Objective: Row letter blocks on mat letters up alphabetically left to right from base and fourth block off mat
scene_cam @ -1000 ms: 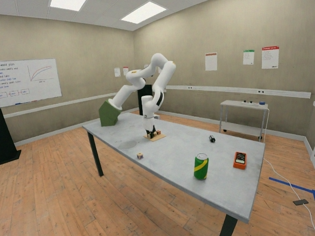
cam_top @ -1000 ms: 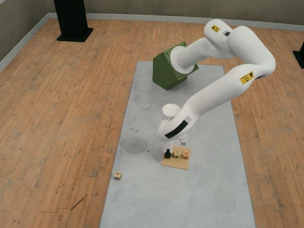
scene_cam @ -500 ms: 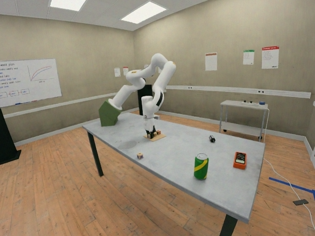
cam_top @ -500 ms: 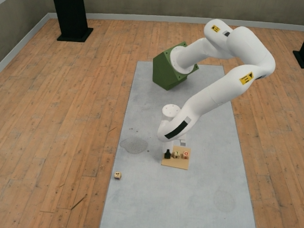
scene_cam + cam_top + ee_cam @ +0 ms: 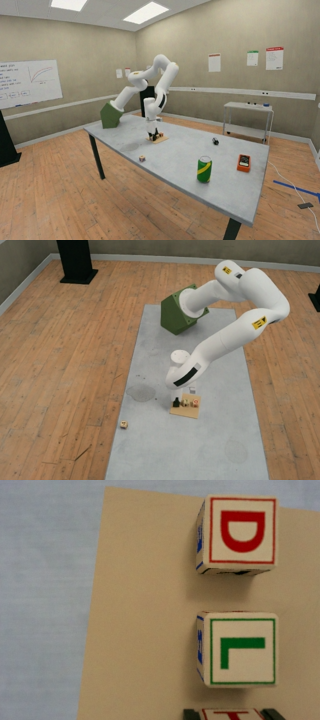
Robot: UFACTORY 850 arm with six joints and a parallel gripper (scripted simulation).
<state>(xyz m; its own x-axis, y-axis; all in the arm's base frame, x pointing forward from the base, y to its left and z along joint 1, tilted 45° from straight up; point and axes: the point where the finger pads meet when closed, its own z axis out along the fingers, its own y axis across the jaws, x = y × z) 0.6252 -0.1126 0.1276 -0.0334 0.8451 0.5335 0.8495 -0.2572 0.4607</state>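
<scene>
My hand is 5 cm to the right of the tan square mat and 2 cm above it. From my hand the other things lie so: block marked 4 (23 cm to the right, 17 cm ahead, 1 cm below); green can (54 cm ahead, 13 cm to the right, 4 cm above); small black object (42 cm ahead, 25 cm to the left, 1 cm below).
</scene>
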